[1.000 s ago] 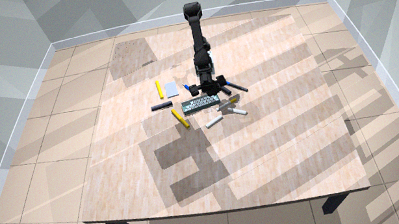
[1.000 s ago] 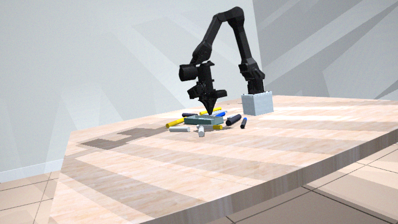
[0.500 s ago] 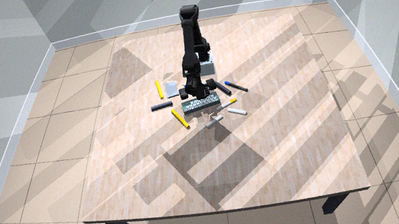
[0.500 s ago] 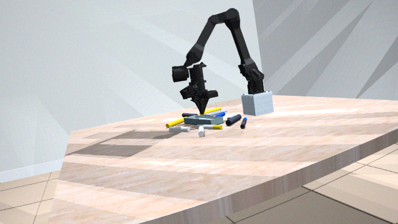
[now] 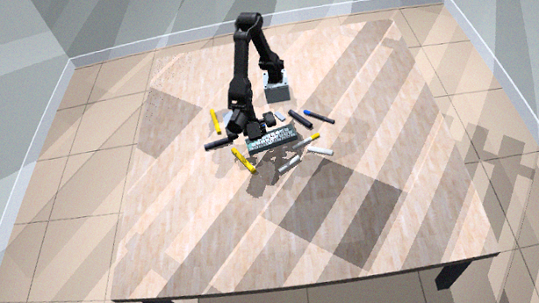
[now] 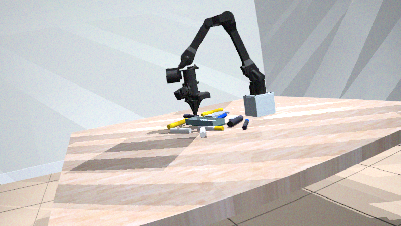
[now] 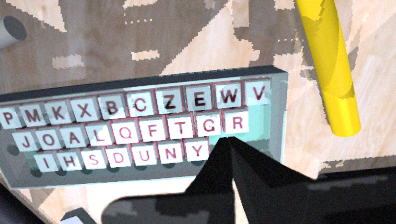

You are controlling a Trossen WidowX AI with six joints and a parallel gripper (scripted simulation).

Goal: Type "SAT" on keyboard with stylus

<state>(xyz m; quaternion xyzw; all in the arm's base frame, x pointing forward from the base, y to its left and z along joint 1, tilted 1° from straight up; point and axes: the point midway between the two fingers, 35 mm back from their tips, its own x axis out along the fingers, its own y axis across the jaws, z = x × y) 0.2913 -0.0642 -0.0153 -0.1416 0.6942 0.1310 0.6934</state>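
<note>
The blue stylus lies 150 mm behind my gripper tip, 40 mm to the right of it and 30 mm below it. Also, from my gripper tip: blue-capped pen 150 mm behind, 220 mm to the left, 30 mm below; then grey pad 140 mm behind, 130 mm to the right, 40 mm below.
</note>
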